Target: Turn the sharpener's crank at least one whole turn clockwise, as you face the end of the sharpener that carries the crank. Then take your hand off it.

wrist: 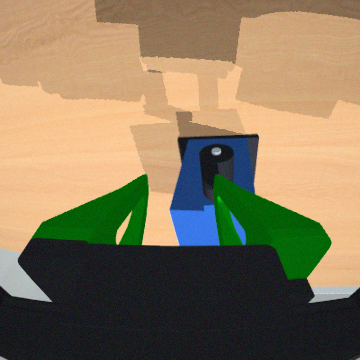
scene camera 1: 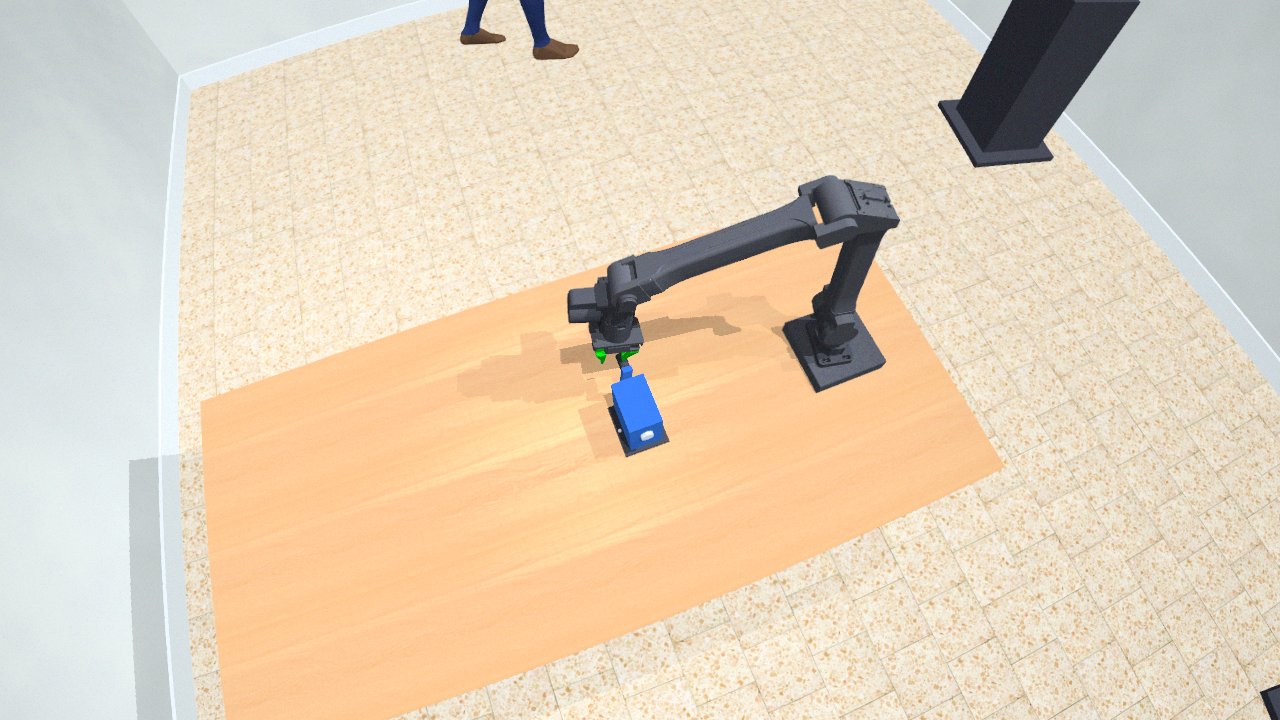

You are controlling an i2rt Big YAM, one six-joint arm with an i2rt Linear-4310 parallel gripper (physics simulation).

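Where they show: gripper, fingertip midpoint: (wrist: 180, 182) (scene camera 1: 612, 360); arm's base, link origin: (scene camera 1: 828, 343).
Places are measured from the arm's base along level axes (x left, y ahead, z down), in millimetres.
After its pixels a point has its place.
Note:
The blue sharpener (scene camera 1: 637, 402) @(x 109, y 477, z -90 mm) (wrist: 192, 225) @(x 76, y 504, z -90 mm) stands on its dark base on the wooden table. Its crank (scene camera 1: 626, 370) @(x 38, y 489, z -102 mm) is at the end facing the gripper; the crank's black knob (scene camera 1: 623, 361) @(x 15, y 492, z -101 mm) (wrist: 220, 165) @(x -4, y 493, z -101 mm), with a silver tip, points out from that end. My gripper (scene camera 1: 615, 355) @(x 10, y 516, z -105 mm) (wrist: 180, 182) @(x 10, y 516, z -105 mm) is part open, with nothing between its green fingers. It hangs at the crank end. In the wrist view the right finger overlaps the lower part of the knob, and the left finger is apart from it, to the left. Whether the right finger touches the knob cannot be told.
The arm's base (scene camera 1: 850, 362) @(x 61, y -35, z -7 mm) stands on the right part of the table (scene camera 1: 402, 555) @(x 327, y 1028, z 38 mm). A dark pillar (scene camera 1: 1029, 76) stands on the floor at the back right. A person's legs (scene camera 1: 528, 17) show on the floor behind the table.

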